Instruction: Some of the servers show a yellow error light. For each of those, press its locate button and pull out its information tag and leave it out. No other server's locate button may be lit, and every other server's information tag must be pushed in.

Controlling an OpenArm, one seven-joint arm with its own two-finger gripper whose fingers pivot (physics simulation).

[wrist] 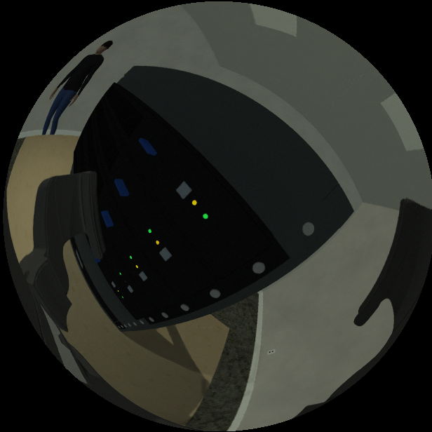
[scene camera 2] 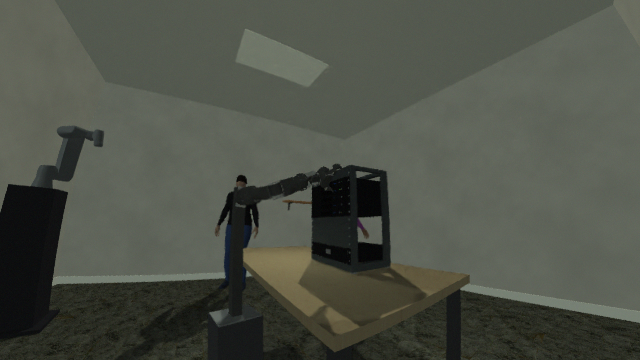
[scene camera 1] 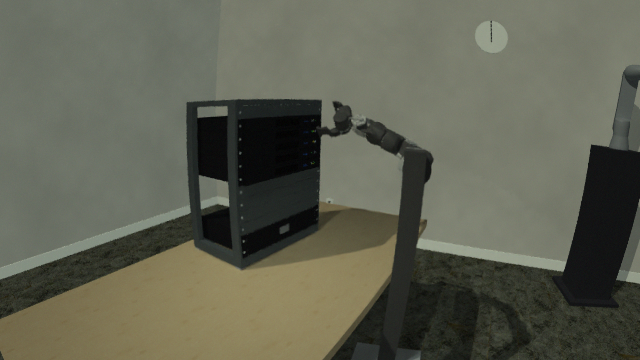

Labels:
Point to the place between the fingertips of the gripper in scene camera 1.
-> At 325, 118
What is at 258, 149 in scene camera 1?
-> A server rack.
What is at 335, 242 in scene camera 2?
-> A server rack.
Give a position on a server rack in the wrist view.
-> At 261, 201

